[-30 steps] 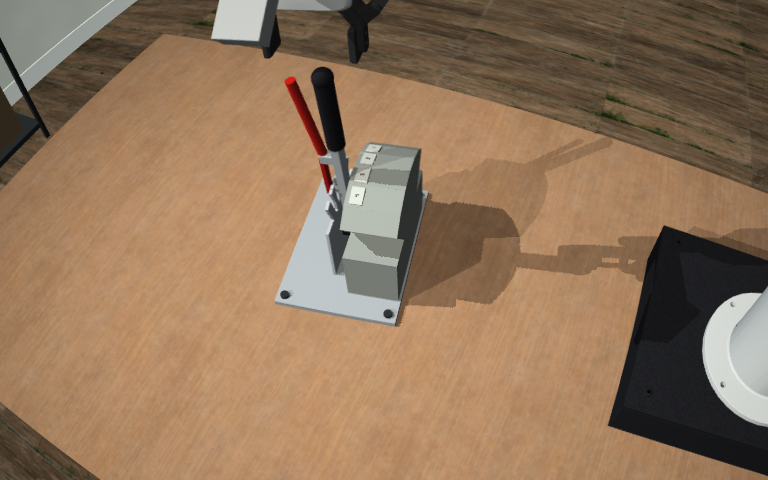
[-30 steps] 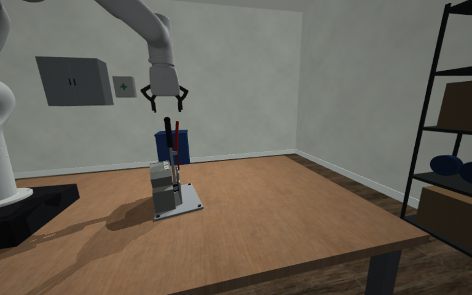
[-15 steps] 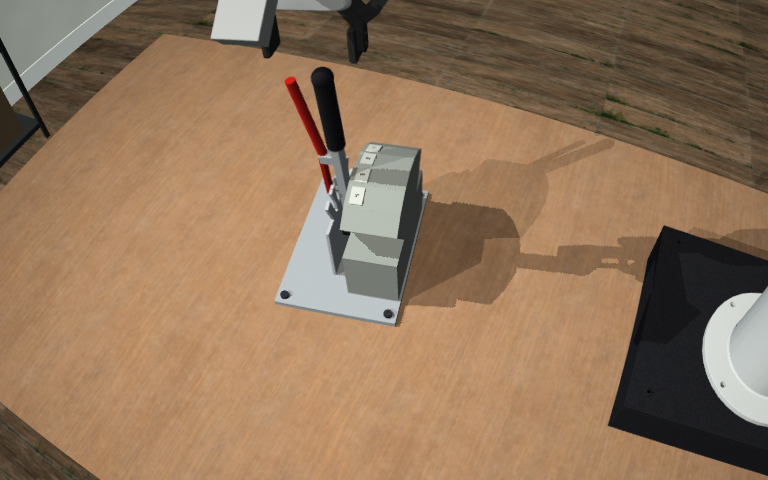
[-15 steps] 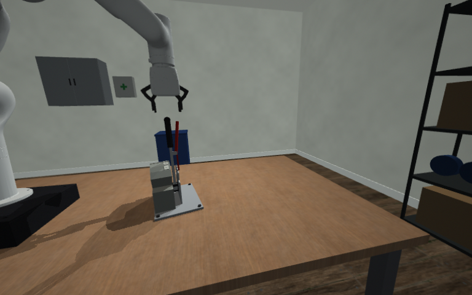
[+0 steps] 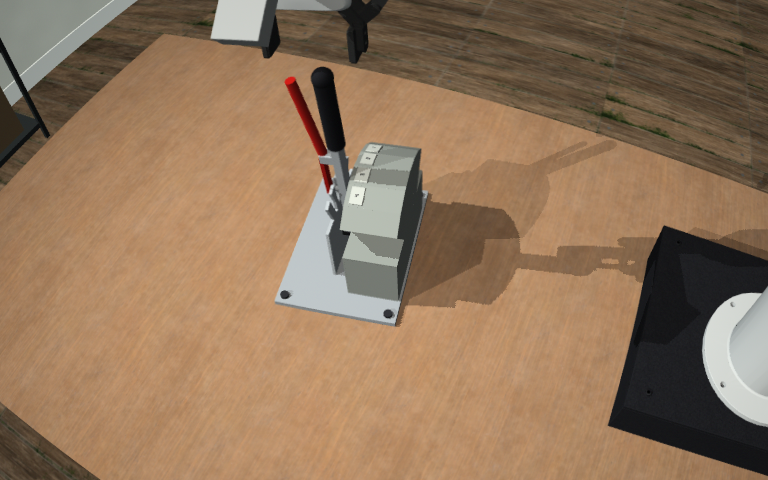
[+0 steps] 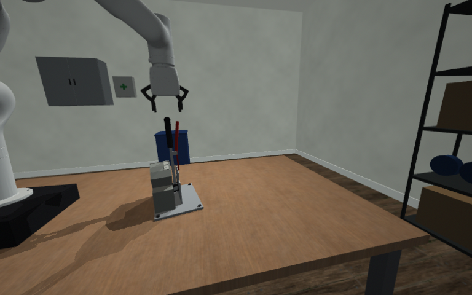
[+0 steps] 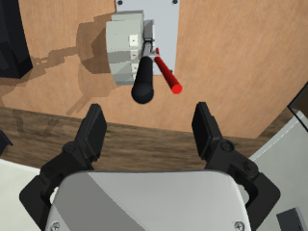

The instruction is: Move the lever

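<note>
Right now my hand is 2 cm short of the red bar, 1 cm to the left of it and 17 cm above it.
</note>
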